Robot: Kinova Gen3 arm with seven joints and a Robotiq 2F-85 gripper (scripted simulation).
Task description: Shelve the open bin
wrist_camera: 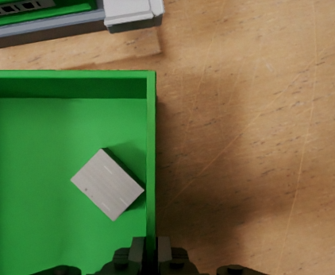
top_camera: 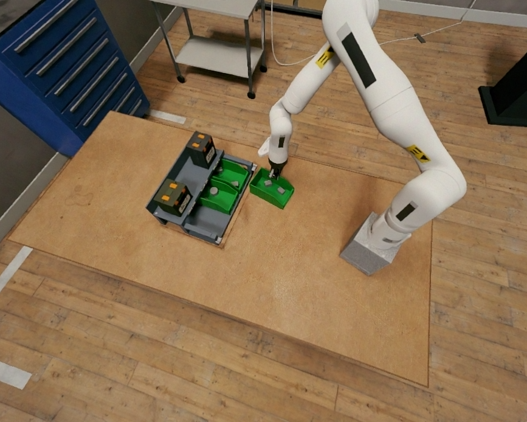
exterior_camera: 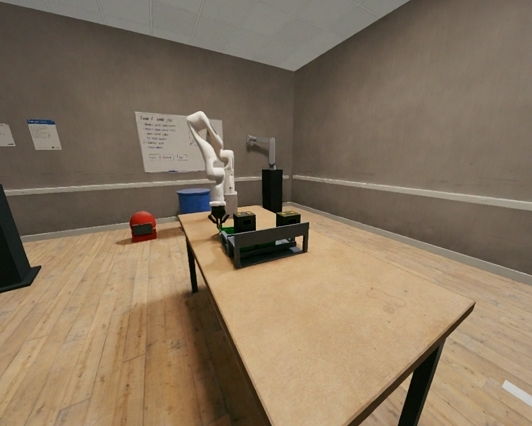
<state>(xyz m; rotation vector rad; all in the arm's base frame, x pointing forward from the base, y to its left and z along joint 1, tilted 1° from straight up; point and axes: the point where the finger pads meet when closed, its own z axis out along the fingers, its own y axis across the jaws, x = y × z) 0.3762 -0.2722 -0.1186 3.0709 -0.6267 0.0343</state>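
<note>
Now: hand 6 cm above the grey part, 4 cm short of it and 1 cm to the right of it. From my hand the other things lie so: grey shelf 28 cm ahead, 11 cm to the left.
</note>
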